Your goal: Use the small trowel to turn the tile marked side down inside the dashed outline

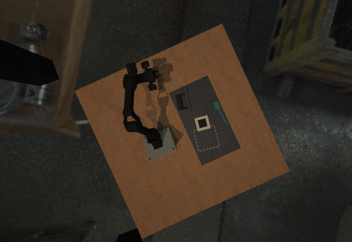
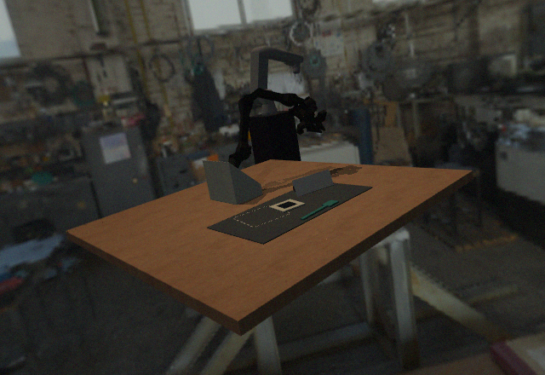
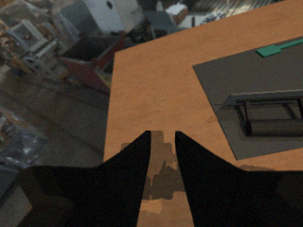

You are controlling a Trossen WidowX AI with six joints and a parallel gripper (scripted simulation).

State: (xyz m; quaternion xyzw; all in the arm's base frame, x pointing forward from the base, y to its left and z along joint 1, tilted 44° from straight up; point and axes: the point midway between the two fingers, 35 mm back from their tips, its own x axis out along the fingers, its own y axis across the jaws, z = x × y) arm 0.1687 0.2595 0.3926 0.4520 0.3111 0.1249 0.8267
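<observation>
My gripper tip is 10 cm short of the trowel, 21 cm to the left of it and 20 cm above it. From my gripper tip the other things lie so: green flat tool 35 cm ahead, 40 cm to the right, 22 cm below; then tile 18 cm ahead, 44 cm to the right, 22 cm below.
</observation>
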